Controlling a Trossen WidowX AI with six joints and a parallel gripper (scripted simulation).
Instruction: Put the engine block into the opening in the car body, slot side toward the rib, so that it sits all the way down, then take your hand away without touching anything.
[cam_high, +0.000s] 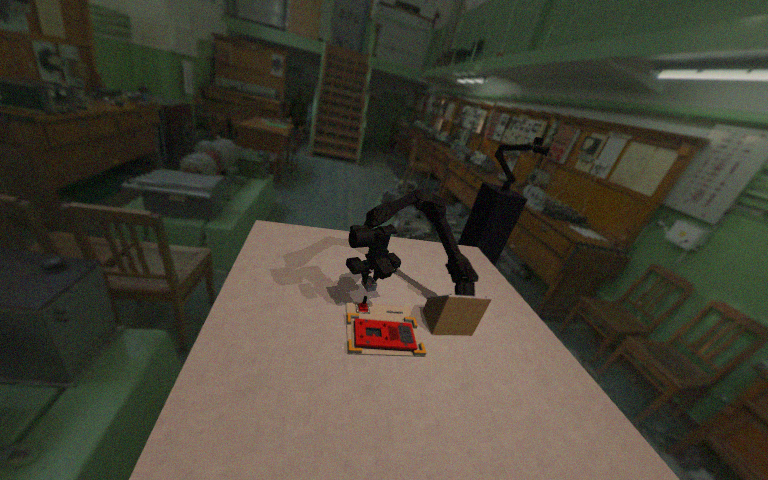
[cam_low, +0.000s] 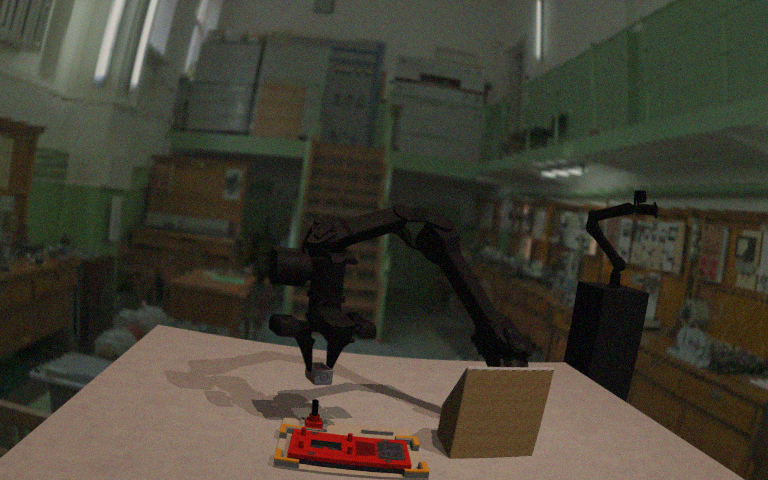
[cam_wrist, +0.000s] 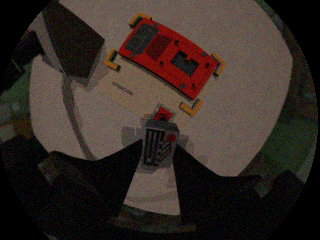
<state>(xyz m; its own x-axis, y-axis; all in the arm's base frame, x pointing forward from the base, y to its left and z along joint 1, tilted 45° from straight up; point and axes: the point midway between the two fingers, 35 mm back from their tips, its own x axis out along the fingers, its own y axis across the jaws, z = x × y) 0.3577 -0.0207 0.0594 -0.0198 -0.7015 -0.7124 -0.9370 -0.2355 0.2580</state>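
My gripper tip is 8 cm above the dark post. Also, from my gripper tip: engine block 1 cm below.
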